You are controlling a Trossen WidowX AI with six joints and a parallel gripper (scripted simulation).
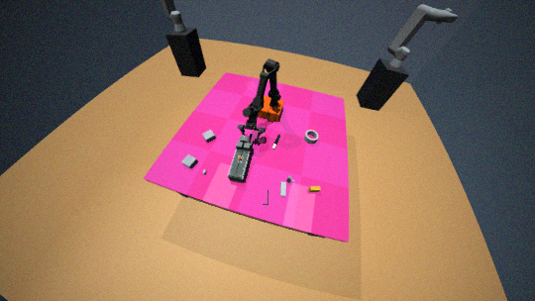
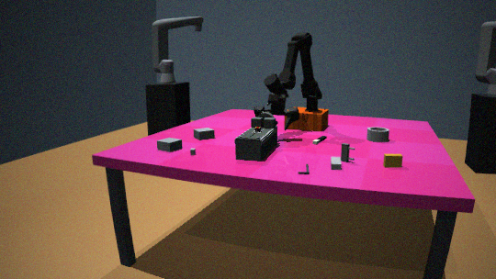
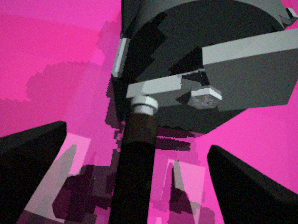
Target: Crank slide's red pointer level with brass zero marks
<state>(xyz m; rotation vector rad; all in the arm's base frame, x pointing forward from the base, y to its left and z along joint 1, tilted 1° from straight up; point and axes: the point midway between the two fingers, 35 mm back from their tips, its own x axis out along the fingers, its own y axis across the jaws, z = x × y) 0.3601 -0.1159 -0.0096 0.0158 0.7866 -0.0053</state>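
Right now the dark crank handle is 2 cm behind my gripper tip and 2 cm above it. Also, from my gripper tip: small cube 27 cm ahead, 24 cm to the right, 4 cm below; black-and-white stick 5 cm behind, 18 cm to the left, 5 cm below; red pointer 16 cm ahead, 2 cm to the right, 3 cm above.
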